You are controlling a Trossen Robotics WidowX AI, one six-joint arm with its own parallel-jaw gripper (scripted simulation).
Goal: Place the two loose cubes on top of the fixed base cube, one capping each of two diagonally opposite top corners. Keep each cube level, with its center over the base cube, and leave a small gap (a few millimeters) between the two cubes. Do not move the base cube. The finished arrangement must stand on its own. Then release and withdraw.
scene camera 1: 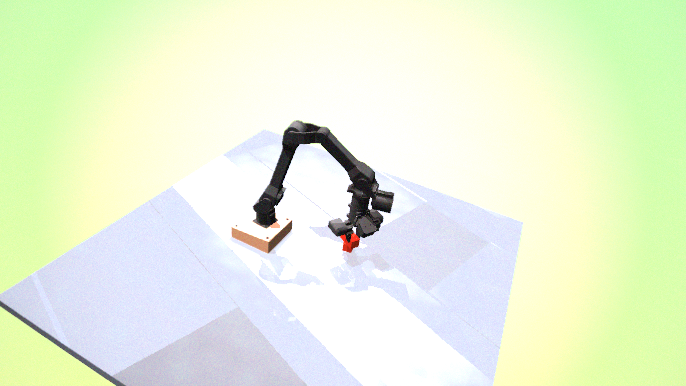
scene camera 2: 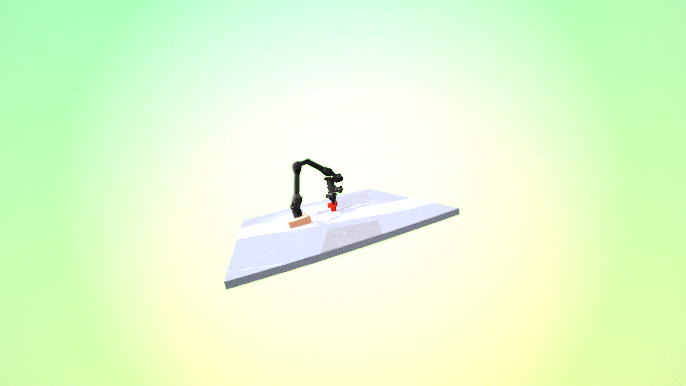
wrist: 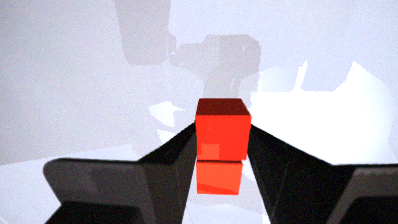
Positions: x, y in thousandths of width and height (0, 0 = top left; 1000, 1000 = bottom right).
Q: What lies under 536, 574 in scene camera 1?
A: My gripper.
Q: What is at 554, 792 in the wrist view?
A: A red cube.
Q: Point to a red cube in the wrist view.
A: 562, 556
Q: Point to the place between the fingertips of my gripper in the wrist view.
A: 554, 574
